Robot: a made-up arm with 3 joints. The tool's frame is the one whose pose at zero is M. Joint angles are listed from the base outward.
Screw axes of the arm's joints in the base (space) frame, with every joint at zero. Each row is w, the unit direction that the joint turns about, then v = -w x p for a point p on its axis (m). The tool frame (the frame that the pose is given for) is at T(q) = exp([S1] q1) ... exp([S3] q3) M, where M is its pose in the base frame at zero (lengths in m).
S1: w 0 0 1 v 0 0 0
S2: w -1 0 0 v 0 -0.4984 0.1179
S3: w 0 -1 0 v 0.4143 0 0.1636
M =
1 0 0 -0.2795
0 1 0 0.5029
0 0 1 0.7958
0 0 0 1
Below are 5 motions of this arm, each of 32 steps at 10 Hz.
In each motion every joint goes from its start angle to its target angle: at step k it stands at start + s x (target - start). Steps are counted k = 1, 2, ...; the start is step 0. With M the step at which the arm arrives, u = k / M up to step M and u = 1 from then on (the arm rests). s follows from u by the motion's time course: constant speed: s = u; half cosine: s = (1 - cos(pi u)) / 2; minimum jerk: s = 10 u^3 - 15 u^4 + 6 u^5.
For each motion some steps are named. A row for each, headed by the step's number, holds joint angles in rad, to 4 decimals.
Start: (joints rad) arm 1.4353 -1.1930 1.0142
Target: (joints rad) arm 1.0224 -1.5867 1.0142
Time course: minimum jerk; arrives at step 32
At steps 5, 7, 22, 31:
5: 1.4230 -1.2047 1.0142
7: 1.4050 -1.2219 1.0142
22: 1.0967 -1.5158 1.0142
31: 1.0225 -1.5866 1.0142

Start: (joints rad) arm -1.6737 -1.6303 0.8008
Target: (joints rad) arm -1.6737 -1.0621 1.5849
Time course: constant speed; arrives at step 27
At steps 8, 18, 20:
8: -1.6737 -1.4619 1.0331
18: -1.6737 -1.2515 1.3235
20: -1.6737 -1.2094 1.3816

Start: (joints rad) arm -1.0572 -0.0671 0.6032
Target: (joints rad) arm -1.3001 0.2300 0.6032
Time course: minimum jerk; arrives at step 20
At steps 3, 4, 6, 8, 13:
3: -1.0637 -0.0592 0.6032
4: -1.0713 -0.0499 0.6032
6: -1.0968 -0.0186 0.6032
8: -1.1343 0.0272 0.6032
13: -1.2430 0.1601 0.6032

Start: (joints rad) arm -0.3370 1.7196 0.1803
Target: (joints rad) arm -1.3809 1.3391 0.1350
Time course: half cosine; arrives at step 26
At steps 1, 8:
1: -0.3408 1.7182 0.1801
8: -0.5624 1.6374 0.1705

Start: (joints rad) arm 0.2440 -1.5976 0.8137
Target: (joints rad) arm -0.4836 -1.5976 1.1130
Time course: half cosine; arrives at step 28
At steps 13, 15, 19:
13: -0.0791 -1.5976 0.9466
15: -0.1605 -1.5976 0.9801
19: -0.3134 -1.5976 1.0430

